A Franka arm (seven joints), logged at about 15 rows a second.
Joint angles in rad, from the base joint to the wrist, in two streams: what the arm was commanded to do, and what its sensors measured. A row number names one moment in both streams.
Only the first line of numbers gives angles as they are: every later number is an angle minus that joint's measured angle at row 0.
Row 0, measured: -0.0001 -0.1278 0.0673 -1.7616 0.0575 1.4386 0.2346
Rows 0 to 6, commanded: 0.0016 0.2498 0.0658 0.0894 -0.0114 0.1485 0.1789; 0.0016 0.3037 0.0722 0.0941 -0.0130 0.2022 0.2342; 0.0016 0.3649 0.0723 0.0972 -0.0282 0.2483 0.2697; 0.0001 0.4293 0.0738 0.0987 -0.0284 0.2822 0.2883; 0.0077 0.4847 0.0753 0.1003 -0.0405 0.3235 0.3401; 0.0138 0.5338 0.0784 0.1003 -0.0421 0.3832 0.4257; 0.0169 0.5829 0.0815 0.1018 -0.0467 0.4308 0.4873
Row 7, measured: 0.0075 0.4430 0.0702 0.0441 -0.0217 0.3496 0.3170
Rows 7 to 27, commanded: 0.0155 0.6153 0.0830 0.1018 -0.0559 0.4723 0.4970; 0.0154 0.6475 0.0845 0.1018 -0.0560 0.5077 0.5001; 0.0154 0.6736 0.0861 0.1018 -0.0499 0.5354 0.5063; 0.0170 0.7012 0.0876 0.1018 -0.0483 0.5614 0.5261; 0.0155 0.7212 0.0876 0.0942 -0.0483 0.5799 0.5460; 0.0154 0.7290 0.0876 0.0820 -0.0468 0.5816 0.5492; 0.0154 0.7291 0.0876 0.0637 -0.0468 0.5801 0.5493; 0.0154 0.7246 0.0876 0.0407 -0.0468 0.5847 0.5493; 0.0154 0.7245 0.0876 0.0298 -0.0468 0.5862 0.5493; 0.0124 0.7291 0.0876 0.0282 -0.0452 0.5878 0.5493; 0.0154 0.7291 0.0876 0.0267 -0.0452 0.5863 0.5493; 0.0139 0.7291 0.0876 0.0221 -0.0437 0.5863 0.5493; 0.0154 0.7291 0.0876 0.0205 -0.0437 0.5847 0.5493; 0.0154 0.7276 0.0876 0.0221 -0.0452 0.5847 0.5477; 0.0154 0.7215 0.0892 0.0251 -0.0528 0.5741 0.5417; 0.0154 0.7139 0.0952 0.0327 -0.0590 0.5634 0.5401; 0.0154 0.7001 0.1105 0.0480 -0.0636 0.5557 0.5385; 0.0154 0.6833 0.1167 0.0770 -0.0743 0.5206 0.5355; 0.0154 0.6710 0.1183 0.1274 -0.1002 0.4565 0.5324; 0.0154 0.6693 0.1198 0.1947 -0.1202 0.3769 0.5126; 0.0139 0.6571 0.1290 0.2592 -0.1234 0.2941 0.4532
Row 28, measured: 0.0191 0.7103 0.1127 0.1139 -0.0885 0.4941 0.5266
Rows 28 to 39, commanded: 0.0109 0.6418 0.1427 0.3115 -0.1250 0.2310 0.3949; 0.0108 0.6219 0.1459 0.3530 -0.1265 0.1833 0.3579; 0.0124 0.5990 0.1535 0.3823 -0.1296 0.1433 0.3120; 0.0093 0.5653 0.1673 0.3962 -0.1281 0.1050 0.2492; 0.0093 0.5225 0.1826 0.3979 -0.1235 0.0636 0.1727; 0.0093 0.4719 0.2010 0.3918 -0.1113 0.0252 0.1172; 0.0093 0.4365 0.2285 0.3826 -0.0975 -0.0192 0.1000; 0.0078 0.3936 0.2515 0.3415 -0.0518 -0.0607 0.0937; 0.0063 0.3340 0.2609 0.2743 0.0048 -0.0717 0.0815; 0.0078 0.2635 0.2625 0.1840 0.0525 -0.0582 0.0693; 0.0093 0.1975 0.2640 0.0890 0.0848 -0.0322 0.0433; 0.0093 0.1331 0.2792 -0.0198 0.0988 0.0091 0.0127
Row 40, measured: 0.0241 0.3425 0.2643 0.2891 0.0313 -0.0746 0.1060
